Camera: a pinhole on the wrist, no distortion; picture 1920 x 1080 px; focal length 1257.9 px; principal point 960.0 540.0 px. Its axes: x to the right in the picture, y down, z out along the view. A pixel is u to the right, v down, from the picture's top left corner.
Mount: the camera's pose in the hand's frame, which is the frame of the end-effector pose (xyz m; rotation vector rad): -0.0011 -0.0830 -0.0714 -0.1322 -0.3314 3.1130
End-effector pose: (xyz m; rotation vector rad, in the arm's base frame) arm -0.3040 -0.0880 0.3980 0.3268 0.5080 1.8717
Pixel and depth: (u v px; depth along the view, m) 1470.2 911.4 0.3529
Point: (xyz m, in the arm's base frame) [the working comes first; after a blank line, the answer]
In the camera's frame: 0.1431 0.1042 0.3529

0.0753 -0.1308 0.4820
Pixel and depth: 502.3 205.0 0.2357
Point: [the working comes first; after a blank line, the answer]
In the camera's frame: -0.0858 -0.0628 0.2357

-0.1853 0.0270 0.5161
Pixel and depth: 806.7 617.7 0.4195
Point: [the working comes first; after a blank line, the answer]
In the camera's frame: -0.0511 0.0259 0.4195

0.0062 0.0462 0.5924
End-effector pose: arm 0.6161 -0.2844 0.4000 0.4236 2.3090 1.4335
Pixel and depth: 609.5 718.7 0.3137
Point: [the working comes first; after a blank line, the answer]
In the camera's frame: -0.0874 0.0446 0.3137

0.6642 -0.1597 0.1223
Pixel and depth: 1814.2 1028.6 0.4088
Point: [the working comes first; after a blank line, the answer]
In the camera's frame: 0.2776 0.1588 0.4088

1.0027 -0.3501 0.0555
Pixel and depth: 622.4 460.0 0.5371
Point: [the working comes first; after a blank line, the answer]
In the camera's frame: -0.1441 -0.0342 0.5371

0.7460 0.0567 0.0463
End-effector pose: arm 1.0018 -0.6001 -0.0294 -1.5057 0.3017 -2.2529
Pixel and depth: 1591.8 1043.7 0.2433
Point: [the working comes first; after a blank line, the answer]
In the camera's frame: 0.1222 0.0974 0.2433

1.1241 -0.3265 -0.0050
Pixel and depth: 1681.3 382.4 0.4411
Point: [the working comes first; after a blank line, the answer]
In the camera's frame: 0.2529 -0.0553 0.4411

1.3931 -0.3482 -0.0868
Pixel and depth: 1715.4 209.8 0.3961
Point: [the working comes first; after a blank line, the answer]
In the camera's frame: 0.2379 -0.1040 0.3961

1.3695 -0.4088 -0.1065
